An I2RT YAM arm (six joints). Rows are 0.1 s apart.
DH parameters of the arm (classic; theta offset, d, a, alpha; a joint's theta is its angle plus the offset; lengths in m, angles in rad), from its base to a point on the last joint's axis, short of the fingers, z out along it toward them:
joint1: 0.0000 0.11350 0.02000 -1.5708
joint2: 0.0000 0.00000 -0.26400 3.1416
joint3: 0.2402 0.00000 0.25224 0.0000
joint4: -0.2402 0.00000 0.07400 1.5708
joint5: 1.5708 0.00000 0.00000 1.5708
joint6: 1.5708 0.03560 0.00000 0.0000
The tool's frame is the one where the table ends.
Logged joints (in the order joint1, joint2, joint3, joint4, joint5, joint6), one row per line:
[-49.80 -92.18 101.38 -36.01 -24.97 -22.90]
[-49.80 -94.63 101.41 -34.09 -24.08 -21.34]
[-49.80 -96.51 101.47 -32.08 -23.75 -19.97]
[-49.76 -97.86 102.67 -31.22 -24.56 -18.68]
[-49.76 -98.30 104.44 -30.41 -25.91 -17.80]
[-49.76 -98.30 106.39 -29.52 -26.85 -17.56]
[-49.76 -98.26 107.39 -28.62 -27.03 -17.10]
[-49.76 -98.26 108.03 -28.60 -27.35 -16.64]
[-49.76 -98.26 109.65 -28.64 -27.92 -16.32]
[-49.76 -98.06 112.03 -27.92 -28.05 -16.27]
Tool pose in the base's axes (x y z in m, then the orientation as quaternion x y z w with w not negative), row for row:
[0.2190 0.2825 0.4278 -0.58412 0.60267 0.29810 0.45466]
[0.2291 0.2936 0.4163 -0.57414 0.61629 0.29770 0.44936]
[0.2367 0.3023 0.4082 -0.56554 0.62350 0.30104 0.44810]
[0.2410 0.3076 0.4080 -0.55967 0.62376 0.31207 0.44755]
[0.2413 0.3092 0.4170 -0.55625 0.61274 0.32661 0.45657]
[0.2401 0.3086 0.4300 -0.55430 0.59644 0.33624 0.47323]
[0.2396 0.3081 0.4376 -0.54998 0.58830 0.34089 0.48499]
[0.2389 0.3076 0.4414 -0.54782 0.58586 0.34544 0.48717]
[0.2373 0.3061 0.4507 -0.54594 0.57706 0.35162 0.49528]
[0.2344 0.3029 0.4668 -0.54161 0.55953 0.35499 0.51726]
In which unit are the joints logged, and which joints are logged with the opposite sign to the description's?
The joints are logged in degrees. Opposite sign: joint1, joint2.
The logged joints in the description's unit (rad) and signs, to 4 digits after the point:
[0.8692 1.6088 1.7694 -0.6285 -0.4358 -0.3997]
[0.8692 1.6516 1.7699 -0.5950 -0.4203 -0.3725]
[0.8692 1.6844 1.7710 -0.5599 -0.4145 -0.3485]
[0.8685 1.7080 1.7919 -0.5449 -0.4287 -0.3260]
[0.8685 1.7157 1.8228 -0.5308 -0.4522 -0.3107]
[0.8685 1.7157 1.8569 -0.5152 -0.4686 -0.3065]
[0.8685 1.7150 1.8743 -0.4995 -0.4718 -0.2985]
[0.8685 1.7150 1.8855 -0.4992 -0.4773 -0.2904]
[0.8685 1.7150 1.9138 -0.4999 -0.4873 -0.2848]
[0.8685 1.7115 1.9553 -0.4873 -0.4896 -0.2840]

